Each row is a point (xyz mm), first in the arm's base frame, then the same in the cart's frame.
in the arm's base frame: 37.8 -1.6 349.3
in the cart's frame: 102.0 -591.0 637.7
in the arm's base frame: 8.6 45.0 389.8
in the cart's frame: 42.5 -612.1 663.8
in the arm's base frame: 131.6 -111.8 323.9
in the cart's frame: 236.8 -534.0 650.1
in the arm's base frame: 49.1 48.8 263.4
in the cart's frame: 73.4 -545.6 553.1
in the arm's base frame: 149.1 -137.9 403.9
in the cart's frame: 251.7 -543.9 734.2
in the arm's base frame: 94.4 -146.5 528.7
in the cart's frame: 221.5 -624.6 840.1
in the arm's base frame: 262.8 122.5 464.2
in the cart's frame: 27.3 -369.6 794.5
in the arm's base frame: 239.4 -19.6 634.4
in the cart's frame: 123.4 -474.0 966.5
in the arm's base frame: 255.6 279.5 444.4
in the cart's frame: -119.0 -321.9 756.9
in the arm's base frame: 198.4 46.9 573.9
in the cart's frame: 60.3 -477.2 890.5
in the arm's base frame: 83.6 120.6 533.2
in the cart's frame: -33.9 -550.6 813.1
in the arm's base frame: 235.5 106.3 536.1
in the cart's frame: 21.7 -415.8 857.8
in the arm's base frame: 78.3 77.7 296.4
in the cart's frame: 48.4 -516.8 589.4
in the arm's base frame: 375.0 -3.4 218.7
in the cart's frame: 222.4 -251.9 602.7
